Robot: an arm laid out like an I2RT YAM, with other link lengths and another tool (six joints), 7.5 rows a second.
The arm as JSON. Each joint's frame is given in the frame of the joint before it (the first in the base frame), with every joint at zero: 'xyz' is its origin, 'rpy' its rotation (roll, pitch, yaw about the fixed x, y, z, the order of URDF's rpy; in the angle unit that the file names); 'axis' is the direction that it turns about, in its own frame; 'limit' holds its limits. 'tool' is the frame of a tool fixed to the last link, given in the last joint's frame.
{
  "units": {
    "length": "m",
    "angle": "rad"
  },
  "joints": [
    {
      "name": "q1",
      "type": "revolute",
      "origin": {
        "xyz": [
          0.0,
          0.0,
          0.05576
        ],
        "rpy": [
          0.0,
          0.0,
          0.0
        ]
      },
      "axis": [
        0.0,
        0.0,
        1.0
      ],
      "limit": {
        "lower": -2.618,
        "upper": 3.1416
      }
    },
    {
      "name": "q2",
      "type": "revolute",
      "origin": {
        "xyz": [
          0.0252,
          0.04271,
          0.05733
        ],
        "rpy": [
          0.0,
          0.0,
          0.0
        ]
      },
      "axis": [
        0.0,
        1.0,
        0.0
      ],
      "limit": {
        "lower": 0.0,
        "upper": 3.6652
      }
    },
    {
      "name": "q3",
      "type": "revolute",
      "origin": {
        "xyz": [
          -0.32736,
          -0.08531,
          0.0
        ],
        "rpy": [
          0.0,
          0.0,
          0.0
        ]
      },
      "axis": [
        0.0,
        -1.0,
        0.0
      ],
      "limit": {
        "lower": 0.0,
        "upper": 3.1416
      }
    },
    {
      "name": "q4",
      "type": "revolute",
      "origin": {
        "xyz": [
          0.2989,
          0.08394,
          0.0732
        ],
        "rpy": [
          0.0,
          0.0,
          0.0
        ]
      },
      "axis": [
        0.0,
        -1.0,
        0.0
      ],
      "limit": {
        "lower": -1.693,
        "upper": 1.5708
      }
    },
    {
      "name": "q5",
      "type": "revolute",
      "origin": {
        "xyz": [
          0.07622,
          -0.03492,
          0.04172
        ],
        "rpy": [
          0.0,
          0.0,
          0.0
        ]
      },
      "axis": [
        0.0,
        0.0,
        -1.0
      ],
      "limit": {
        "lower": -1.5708,
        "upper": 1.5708
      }
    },
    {
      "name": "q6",
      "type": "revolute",
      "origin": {
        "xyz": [
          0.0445,
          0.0,
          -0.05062
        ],
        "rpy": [
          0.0,
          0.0,
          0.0
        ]
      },
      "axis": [
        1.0,
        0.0,
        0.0
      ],
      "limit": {
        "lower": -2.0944,
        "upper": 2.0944
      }
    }
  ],
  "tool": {
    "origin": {
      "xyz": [
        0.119,
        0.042,
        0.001
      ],
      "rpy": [
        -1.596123,
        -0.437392,
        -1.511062
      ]
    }
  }
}
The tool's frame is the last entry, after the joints.
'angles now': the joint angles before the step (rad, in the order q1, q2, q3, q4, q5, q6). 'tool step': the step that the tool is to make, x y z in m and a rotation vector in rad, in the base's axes. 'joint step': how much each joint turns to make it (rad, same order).
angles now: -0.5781, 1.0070, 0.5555, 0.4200, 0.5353, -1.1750
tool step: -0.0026, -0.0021, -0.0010, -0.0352, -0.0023, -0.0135
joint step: -0.0002, 0.0033, -0.0287, 0.0700, 0.0137, -0.0327
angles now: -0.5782, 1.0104, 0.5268, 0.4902, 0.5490, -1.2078
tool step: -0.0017, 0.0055, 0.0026, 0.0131, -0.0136, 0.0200
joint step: 0.0000, -0.0292, 0.0008, -0.0368, -0.0200, 0.0215
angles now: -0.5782, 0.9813, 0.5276, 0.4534, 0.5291, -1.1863
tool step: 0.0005, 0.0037, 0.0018, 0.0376, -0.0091, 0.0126
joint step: 0.0000, -0.0140, 0.0234, -0.0713, -0.0132, 0.0418
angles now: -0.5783, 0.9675, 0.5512, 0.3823, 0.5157, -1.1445
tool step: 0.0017, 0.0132, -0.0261, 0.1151, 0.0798, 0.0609
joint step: 0.0004, -0.0040, 0.0240, -0.1818, -0.0660, 0.0516
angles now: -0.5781, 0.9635, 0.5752, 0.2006, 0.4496, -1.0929
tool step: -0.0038, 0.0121, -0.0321, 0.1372, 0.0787, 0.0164
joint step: 0.0008, 0.0195, 0.0192, -0.1707, -0.0344, 0.0716
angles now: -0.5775, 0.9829, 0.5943, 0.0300, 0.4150, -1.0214
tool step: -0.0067, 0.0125, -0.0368, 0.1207, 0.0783, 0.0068
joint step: 0.0008, 0.0312, -0.0110, -0.1106, -0.0301, 0.0547
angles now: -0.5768, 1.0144, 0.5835, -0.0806, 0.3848, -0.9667
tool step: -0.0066, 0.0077, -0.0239, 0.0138, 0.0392, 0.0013
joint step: 0.0179, 0.0020, -0.0554, 0.0168, 0.0191, 0.0003
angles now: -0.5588, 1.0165, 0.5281, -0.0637, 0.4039, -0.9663
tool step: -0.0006, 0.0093, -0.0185, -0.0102, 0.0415, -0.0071
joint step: 0.0566, 0.0205, -0.0395, 0.0250, 0.0697, 0.0102
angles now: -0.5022, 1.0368, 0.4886, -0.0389, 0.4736, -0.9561
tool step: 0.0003, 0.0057, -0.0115, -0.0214, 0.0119, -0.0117
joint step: 0.0443, 0.0146, -0.0364, 0.0444, 0.0601, 0.0124
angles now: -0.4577, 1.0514, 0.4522, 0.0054, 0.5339, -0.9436
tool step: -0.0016, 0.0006, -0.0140, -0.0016, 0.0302, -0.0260
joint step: 0.0202, 0.0407, -0.0171, 0.0221, 0.0462, 0.0173
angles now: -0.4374, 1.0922, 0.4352, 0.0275, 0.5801, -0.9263
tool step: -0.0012, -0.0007, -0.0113, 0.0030, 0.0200, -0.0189
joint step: 0.0067, 0.0362, -0.0124, 0.0219, 0.0239, 0.0130
